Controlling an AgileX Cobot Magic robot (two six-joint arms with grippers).
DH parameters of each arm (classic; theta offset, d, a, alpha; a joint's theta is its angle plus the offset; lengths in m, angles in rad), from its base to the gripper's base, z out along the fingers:
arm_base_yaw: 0 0.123 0 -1.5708
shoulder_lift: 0.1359 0 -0.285 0
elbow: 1.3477 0 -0.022 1.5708
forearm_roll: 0 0.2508 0 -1.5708
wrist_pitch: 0 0 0.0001 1.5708
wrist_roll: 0 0.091 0 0
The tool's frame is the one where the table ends.
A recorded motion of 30 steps. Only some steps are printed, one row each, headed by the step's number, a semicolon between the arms.
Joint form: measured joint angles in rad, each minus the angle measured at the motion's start. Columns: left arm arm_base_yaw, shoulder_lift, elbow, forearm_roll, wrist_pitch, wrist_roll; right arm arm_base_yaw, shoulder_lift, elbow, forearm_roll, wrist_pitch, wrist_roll.
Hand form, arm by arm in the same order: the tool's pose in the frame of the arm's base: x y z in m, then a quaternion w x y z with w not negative. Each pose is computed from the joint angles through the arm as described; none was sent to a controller.
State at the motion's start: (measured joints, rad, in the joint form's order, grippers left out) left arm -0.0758 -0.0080 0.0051 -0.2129 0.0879 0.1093; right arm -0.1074 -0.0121 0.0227 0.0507 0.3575 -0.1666
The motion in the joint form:
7: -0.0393 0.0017 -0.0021 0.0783 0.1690 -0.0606; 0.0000 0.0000 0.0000 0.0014 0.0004 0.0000
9: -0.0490 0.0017 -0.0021 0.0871 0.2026 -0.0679; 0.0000 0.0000 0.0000 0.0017 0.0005 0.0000
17: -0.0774 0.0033 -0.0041 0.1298 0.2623 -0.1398; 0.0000 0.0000 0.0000 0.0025 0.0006 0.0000
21: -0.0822 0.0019 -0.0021 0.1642 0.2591 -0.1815; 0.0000 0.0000 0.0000 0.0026 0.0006 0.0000
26: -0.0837 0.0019 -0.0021 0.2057 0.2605 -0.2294; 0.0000 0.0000 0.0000 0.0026 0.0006 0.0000
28: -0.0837 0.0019 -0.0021 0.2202 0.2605 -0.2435; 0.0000 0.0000 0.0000 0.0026 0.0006 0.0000
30: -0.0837 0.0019 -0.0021 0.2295 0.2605 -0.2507; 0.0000 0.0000 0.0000 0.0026 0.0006 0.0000
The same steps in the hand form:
7: 0.0542 -0.0094 0.1894 0.64225 0.02382 0.76230 -0.07642; 0.0528 -0.0040 0.1740 0.59816 -0.00964 0.79905 -0.06030
9: 0.0535 -0.0100 0.1864 0.62901 0.02903 0.77290 -0.07835; 0.0528 -0.0040 0.1740 0.59814 -0.00956 0.79908 -0.06017
17: 0.0521 -0.0107 0.1816 0.60344 0.02636 0.79178 -0.09082; 0.0528 -0.0040 0.1740 0.59814 -0.00935 0.79910 -0.05983
21: 0.0523 -0.0099 0.1813 0.60420 0.02089 0.79140 -0.09053; 0.0528 -0.0040 0.1740 0.59814 -0.00932 0.79910 -0.05979
26: 0.0524 -0.0087 0.1811 0.60385 0.01368 0.79211 -0.08804; 0.0528 -0.0040 0.1740 0.59814 -0.00932 0.79910 -0.05979
28: 0.0525 -0.0082 0.1811 0.60410 0.01198 0.79213 -0.08624; 0.0528 -0.0040 0.1740 0.59814 -0.00932 0.79910 -0.05979
30: 0.0526 -0.0079 0.1811 0.60436 0.01162 0.79213 -0.08454; 0.0528 -0.0040 0.1740 0.59814 -0.00932 0.79910 -0.05979

